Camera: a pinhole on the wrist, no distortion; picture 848 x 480 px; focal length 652.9 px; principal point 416.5 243.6 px. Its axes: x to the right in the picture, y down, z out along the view. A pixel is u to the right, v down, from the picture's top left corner.
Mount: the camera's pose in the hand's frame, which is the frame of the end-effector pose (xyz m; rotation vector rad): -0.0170 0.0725 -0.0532 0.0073 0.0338 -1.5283
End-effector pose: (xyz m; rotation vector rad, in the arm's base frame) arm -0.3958 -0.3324 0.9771 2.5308 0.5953 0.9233
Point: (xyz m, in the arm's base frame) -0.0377 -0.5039 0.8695
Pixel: 228.1 440.1
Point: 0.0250 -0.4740 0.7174
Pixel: 370.0 358.4
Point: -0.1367 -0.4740 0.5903
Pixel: 485.7 140.1
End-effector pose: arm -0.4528 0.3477 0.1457 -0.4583 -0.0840 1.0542
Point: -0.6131 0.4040 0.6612
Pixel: 535.5 123.9
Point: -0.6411 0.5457 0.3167
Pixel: 215.6 374.4
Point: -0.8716 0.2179 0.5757
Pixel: outside the picture
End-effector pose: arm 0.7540 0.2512 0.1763 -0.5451 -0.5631 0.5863
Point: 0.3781 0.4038 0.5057
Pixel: 435.8 187.7
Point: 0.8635 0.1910 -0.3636
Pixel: behind the camera
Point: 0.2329 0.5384 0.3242
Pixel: 135.0 113.5
